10 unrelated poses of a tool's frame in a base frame.
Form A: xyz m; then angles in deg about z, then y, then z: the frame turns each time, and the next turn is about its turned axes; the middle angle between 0 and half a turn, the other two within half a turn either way.
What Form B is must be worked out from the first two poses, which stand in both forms.
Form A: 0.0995 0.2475 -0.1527 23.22 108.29 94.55
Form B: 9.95 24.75 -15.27 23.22 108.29 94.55
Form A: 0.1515 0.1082 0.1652 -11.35 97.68 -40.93
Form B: 15.15 10.82 16.52 -11.35 97.68 -40.93
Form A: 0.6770 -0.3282 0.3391 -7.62 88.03 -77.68
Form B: 67.70 -32.82 33.91 -7.62 88.03 -77.68
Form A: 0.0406 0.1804 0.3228 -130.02 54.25 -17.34
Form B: 4.06 18.04 32.28 -130.02 54.25 -17.34
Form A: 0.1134 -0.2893 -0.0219 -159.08 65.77 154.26
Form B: 11.34 -28.93 -2.19 -159.08 65.77 154.26
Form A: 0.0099 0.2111 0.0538 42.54 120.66 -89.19
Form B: 0.99 21.11 5.38 42.54 120.66 -89.19
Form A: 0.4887 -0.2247 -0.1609 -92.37 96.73 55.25
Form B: 48.87 -22.47 -16.09 -92.37 96.73 55.25
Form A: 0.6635 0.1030 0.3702 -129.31 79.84 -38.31
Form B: 66.35 10.30 37.02 -129.31 79.84 -38.31
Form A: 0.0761 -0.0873 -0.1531 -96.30 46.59 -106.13
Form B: 7.61 -8.73 -15.31 -96.30 46.59 -106.13
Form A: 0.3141 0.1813 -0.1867 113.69 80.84 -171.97
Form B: 31.41 18.13 -18.67 113.69 80.84 -171.97
